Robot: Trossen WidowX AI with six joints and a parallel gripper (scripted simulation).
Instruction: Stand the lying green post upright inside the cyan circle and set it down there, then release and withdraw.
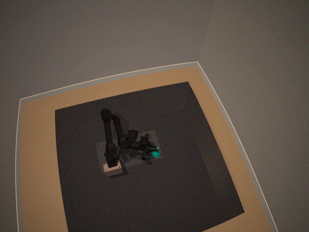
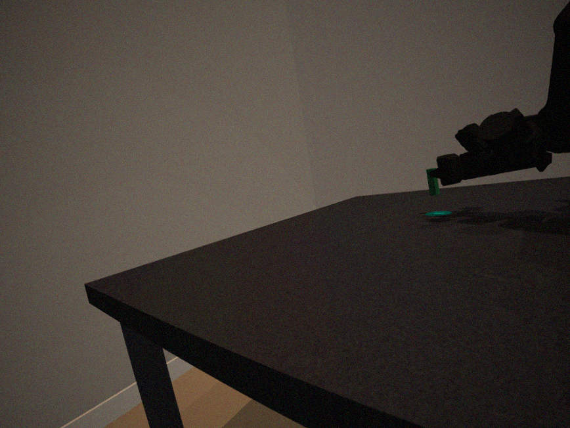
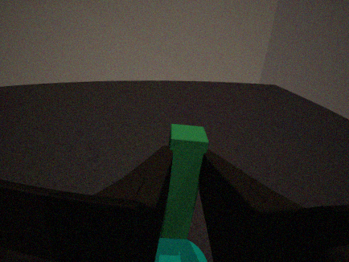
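Right now my gripper tip is 10 mm past the cyan circle and 100 mm above it. From my gripper tip the other things lie so: green post 20 mm below.
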